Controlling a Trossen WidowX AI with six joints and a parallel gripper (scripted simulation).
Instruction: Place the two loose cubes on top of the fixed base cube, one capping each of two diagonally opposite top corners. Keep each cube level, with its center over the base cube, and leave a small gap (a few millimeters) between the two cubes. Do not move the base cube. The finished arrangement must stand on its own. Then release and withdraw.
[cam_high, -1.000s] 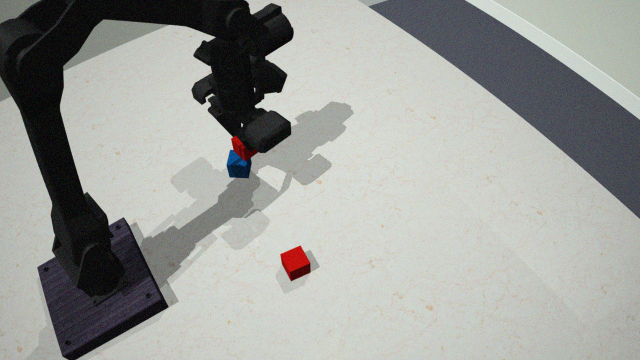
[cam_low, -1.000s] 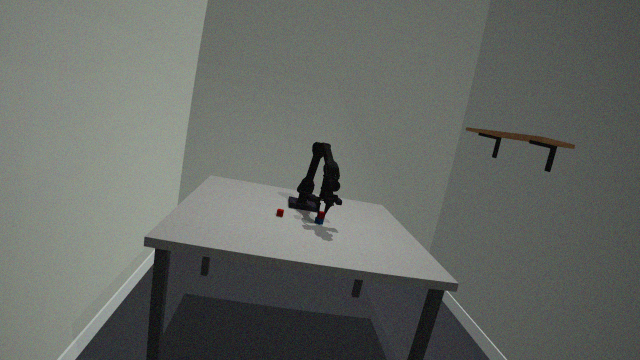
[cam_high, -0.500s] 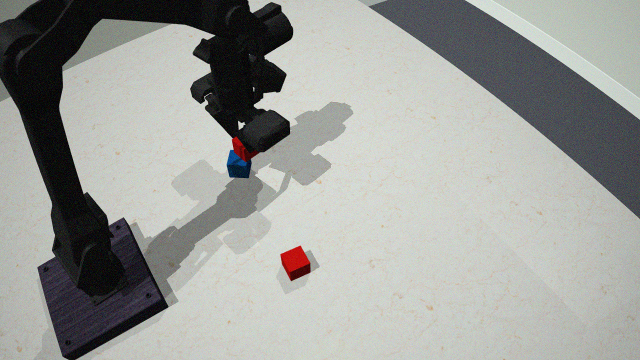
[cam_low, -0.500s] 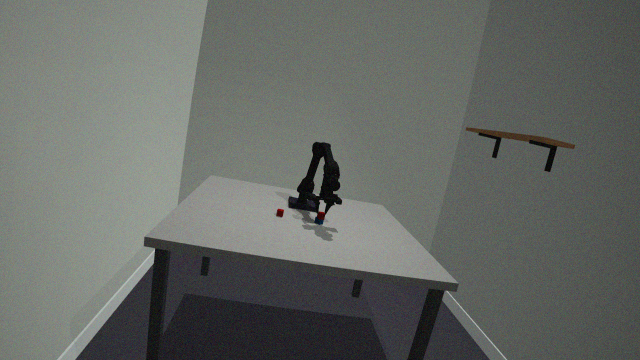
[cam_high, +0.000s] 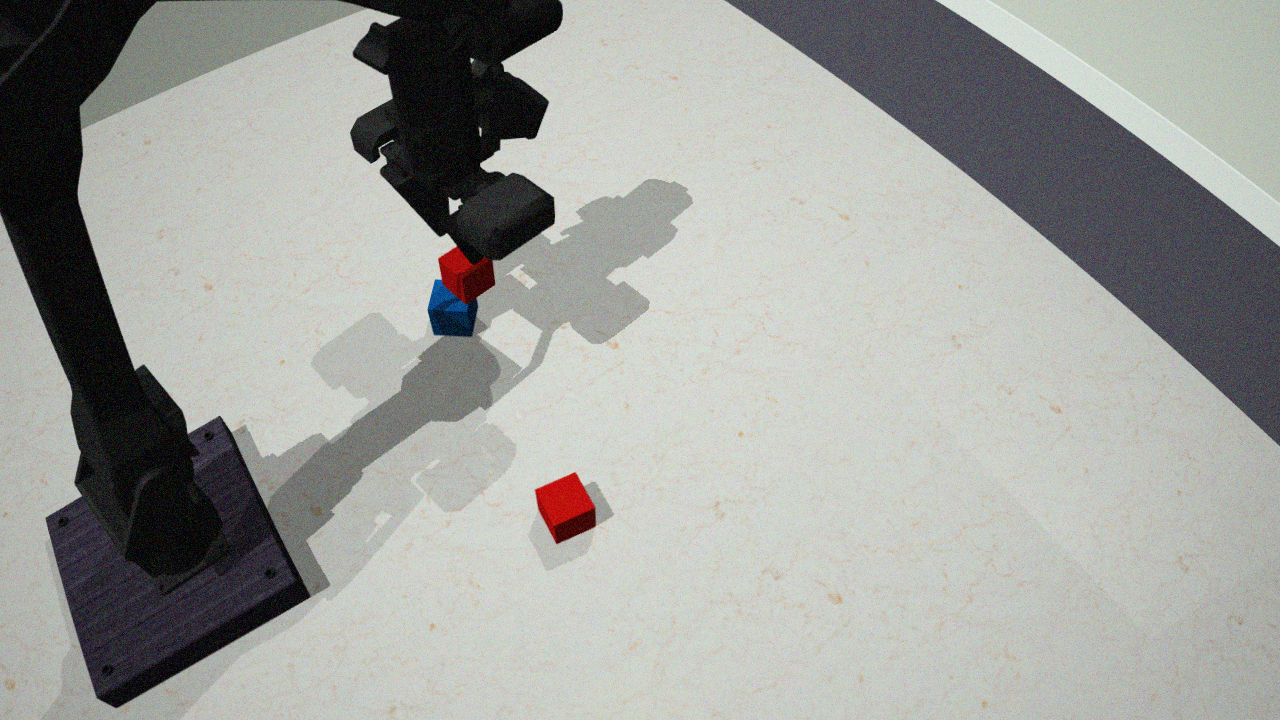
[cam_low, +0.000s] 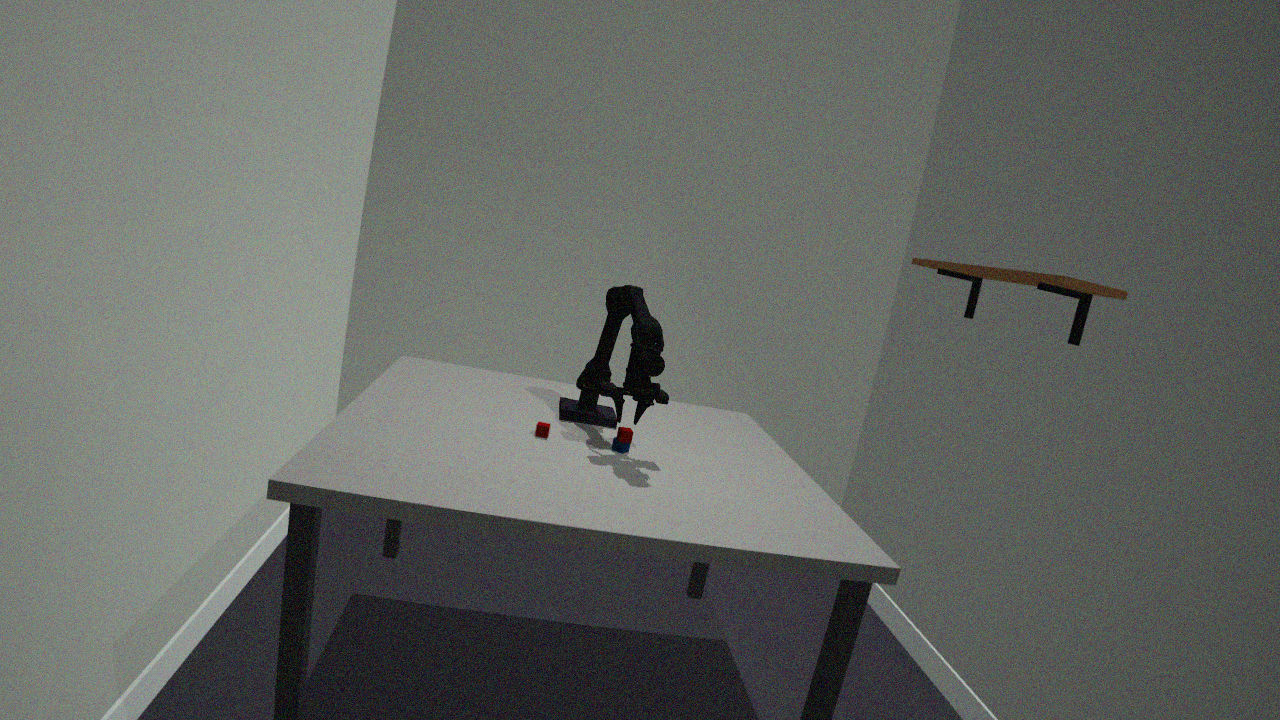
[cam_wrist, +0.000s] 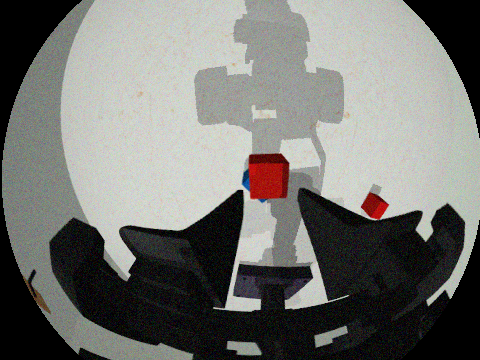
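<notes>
The blue base cube is 70 mm below my gripper tip and 20 mm behind it.
</notes>
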